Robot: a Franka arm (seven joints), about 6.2 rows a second.
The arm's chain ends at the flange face. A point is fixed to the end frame.
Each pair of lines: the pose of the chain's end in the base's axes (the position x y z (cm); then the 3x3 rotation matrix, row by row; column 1 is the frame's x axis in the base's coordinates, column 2 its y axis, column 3 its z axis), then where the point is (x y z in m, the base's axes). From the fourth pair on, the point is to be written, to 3 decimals.
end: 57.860 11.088 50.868; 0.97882 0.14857 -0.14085; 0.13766 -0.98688 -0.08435; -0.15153 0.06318 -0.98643
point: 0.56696 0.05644 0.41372
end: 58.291 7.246 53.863; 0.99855 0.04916 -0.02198; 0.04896 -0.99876 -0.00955; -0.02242 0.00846 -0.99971
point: 0.57848 0.02534 0.43925
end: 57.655 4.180 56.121; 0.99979 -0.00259 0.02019; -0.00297 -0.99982 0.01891; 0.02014 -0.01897 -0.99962
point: 0.57395 -0.00229 0.46038
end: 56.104 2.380 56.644; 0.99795 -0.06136 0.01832; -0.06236 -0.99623 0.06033; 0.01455 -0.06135 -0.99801
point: 0.556 -0.016 0.464
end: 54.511 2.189 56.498; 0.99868 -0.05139 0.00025; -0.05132 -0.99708 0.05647; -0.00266 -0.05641 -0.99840
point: 0.538 -0.018 0.463
